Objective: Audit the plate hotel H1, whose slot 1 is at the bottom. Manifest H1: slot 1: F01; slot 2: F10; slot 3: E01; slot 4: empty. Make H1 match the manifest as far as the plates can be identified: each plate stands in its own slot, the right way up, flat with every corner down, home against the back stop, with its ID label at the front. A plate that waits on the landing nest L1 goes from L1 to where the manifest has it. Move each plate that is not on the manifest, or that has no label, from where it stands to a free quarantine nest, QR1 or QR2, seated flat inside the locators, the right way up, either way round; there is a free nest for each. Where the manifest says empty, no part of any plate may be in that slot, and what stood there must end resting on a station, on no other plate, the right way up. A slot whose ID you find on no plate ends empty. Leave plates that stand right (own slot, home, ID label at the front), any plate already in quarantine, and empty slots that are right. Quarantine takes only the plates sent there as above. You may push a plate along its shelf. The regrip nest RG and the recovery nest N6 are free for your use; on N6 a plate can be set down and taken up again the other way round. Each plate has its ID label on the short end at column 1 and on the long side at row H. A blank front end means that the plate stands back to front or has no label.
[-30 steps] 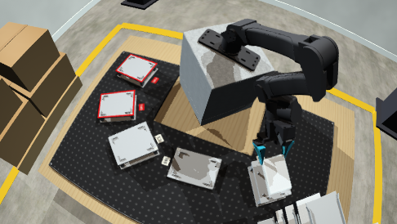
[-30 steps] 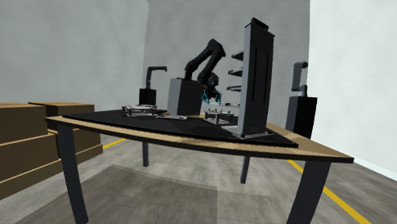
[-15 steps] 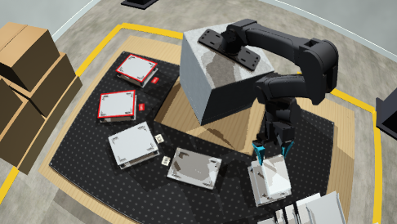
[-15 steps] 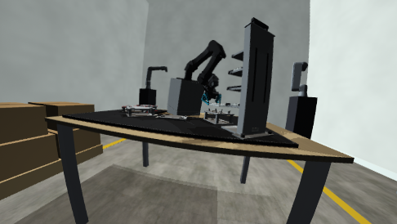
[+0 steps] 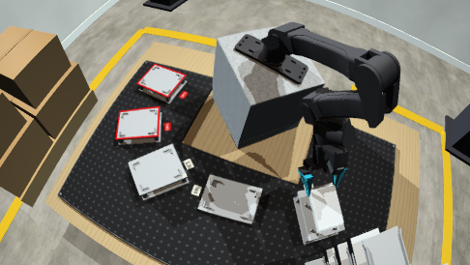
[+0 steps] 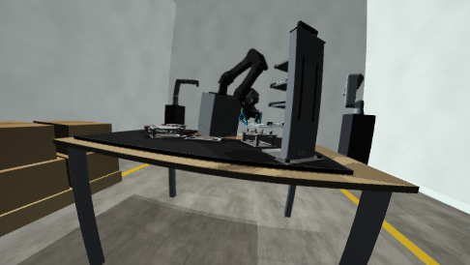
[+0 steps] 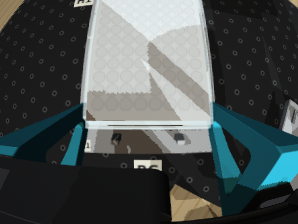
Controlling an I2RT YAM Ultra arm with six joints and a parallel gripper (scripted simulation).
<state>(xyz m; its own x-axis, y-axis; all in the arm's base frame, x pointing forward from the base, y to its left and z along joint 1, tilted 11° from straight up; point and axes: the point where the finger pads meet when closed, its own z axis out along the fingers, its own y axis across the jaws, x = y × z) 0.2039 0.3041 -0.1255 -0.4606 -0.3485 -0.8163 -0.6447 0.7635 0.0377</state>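
My hand is 4 cm short of the white plate and 4 cm to the right of it. Also, from my hand: grey regrip nest (4 cm ahead, 4 cm to the left, 4 cm below); H1 tag (8 cm ahead, 20 cm to the left, 10 cm below); RG tag (4 cm behind, 3 cm to the right, 10 cm below).
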